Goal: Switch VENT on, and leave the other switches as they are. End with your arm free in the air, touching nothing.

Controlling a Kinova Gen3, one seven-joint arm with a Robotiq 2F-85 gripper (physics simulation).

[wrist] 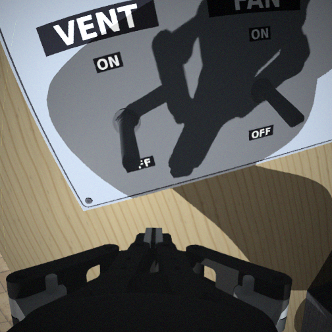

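The VENT switch is a dark lever at the lower left of the pale panel. Its tip points down and partly covers the OFF label; the ON label is above its pivot. The FAN switch is to the right, its lever slanting down and right, above its OFF label. My gripper is shut with nothing between the fingertips. In the view, it shows below the panel's lower edge, apart from the VENT lever. Its height above the surface is hard to tell.
The wooden table top shows left of and below the panel. A dark block stands at the lower right. The arm's shadow falls across the panel and the table. Part of a tiled floor shows at the lower left edge.
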